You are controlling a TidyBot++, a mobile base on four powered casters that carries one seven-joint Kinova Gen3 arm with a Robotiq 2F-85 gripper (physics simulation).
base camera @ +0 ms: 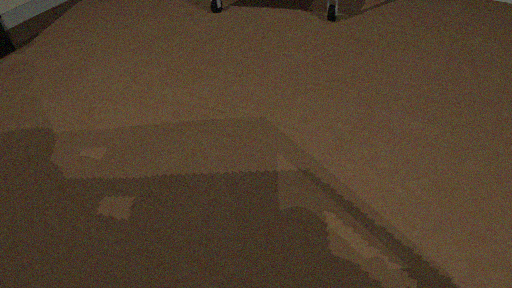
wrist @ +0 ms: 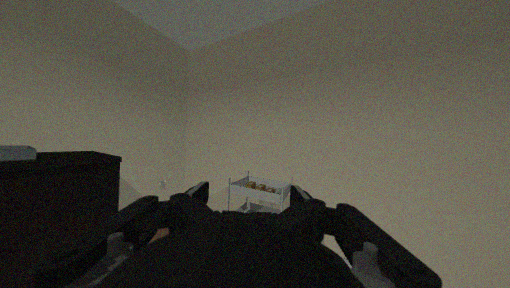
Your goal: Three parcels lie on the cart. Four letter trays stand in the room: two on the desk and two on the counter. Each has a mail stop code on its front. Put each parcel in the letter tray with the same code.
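Places are measured from the arm's base along level axes (x right, y back, z down), in metres.
Pixels of known places: gripper, fingertip midpoint: (wrist: 249, 192).
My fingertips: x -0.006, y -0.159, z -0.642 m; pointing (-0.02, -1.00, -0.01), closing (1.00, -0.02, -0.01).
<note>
Ahead of a thing's pixels: the offset from my fingertips to its top centre. "*": to the spot under its first point.
The cart (wrist: 240, 189) (base camera: 332, 12) stands far off in the wrist view, low and right of centre. Three small orange-brown parcels @[dx +0.052, dy -1.043, dz +0.324 m] (wrist: 261, 187) lie in its top shelf; their codes are too small to read. In the base camera view the cart's lower legs and black wheels show at the top edge. My gripper (wrist: 249, 192) is open with nothing between its fingers; the cart shows far beyond the fingertips. A light grey object @[* dx -1.339, dy -0.659, dz +0.089 m] (wrist: 17, 153), possibly a letter tray, sits on a dark piece of furniture at the left; no code on it is readable.
The dark furniture (wrist: 60, 200) fills the lower left of the wrist view; I cannot tell whether it is the desk or the counter. Walls meet in a corner behind. In the base camera view a pale wall base (base camera: 30, 12) and a dark object (base camera: 5, 42) show at upper left.
</note>
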